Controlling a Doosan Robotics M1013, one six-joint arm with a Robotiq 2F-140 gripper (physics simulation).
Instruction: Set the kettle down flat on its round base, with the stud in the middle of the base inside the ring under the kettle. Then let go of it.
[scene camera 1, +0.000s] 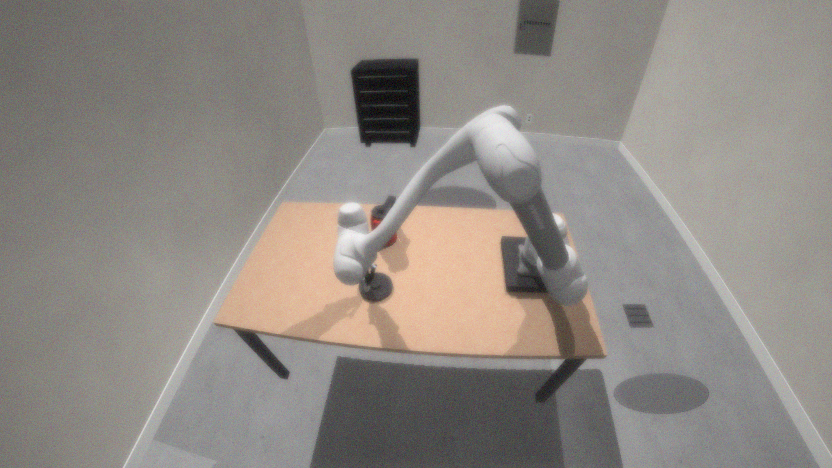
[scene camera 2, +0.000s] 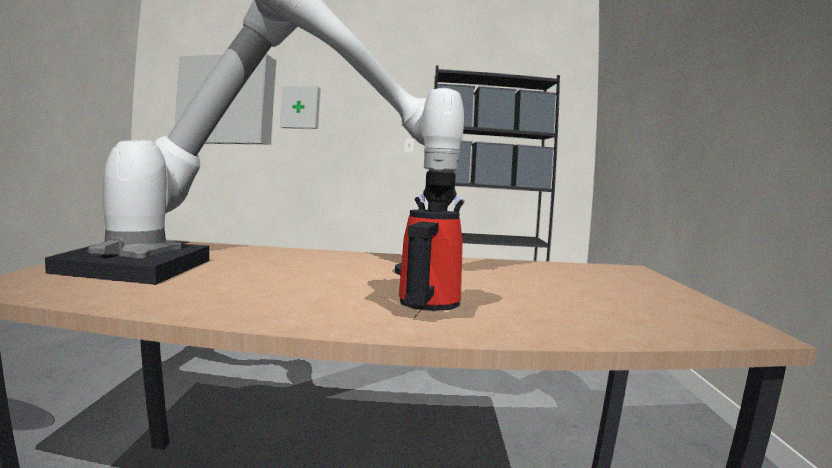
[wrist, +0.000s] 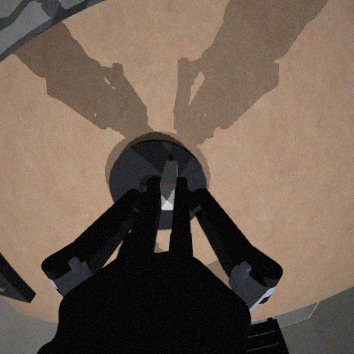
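Note:
The red kettle, with black lid and handle, stands upright on the table, apart from its base. The round dark base lies flat on the table; in scene camera 2 its edge shows behind the kettle. My gripper is shut with nothing between its fingers and points down over the base, its tips low over the middle. Whether they touch it I cannot tell. The fingers hide the stud. In scene camera 2 the kettle hides the fingertips. The ring under the kettle does not show.
The table carries my arm's black mounting plate, at the right in scene camera 1. A black drawer cabinet stands beyond the table. A shelf rack stands by the wall in scene camera 2.

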